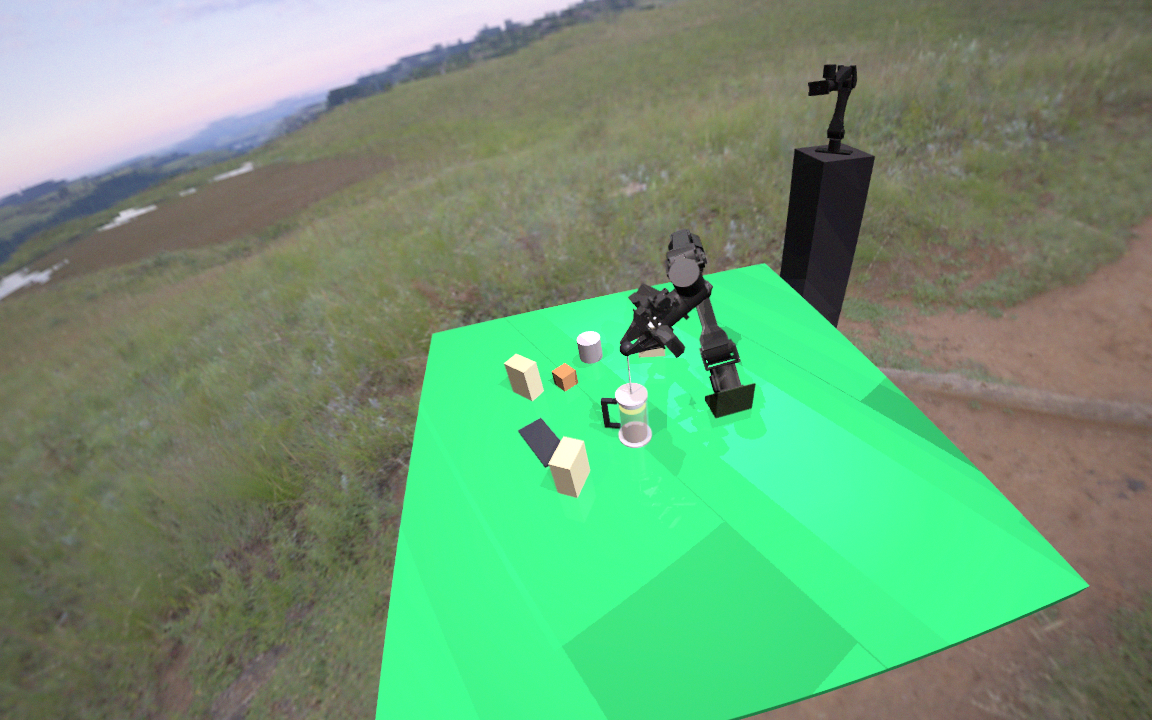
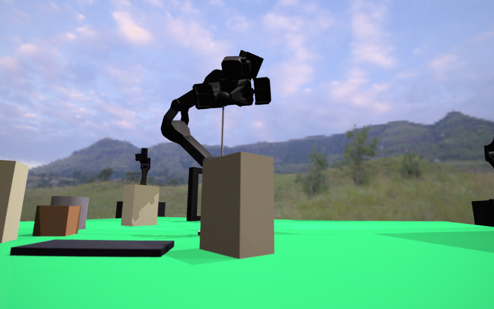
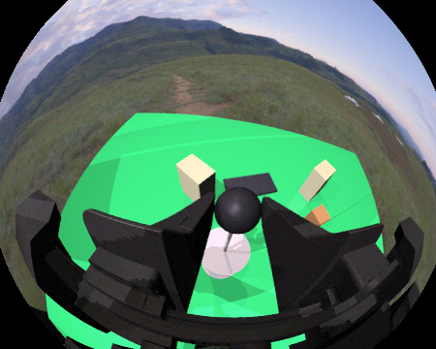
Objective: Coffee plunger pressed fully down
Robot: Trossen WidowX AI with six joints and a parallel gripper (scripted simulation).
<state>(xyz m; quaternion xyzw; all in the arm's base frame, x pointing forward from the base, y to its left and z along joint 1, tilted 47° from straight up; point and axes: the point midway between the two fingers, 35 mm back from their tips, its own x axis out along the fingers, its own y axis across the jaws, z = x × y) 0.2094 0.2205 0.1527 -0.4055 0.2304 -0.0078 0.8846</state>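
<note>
My gripper tip is now 10 mm short of the coffee press, 10 mm to the left of it and 140 mm above it. From my gripper tip the other things lie so: flat black slab (230 mm ahead, 30 mm to the right, 270 mm below).
</note>
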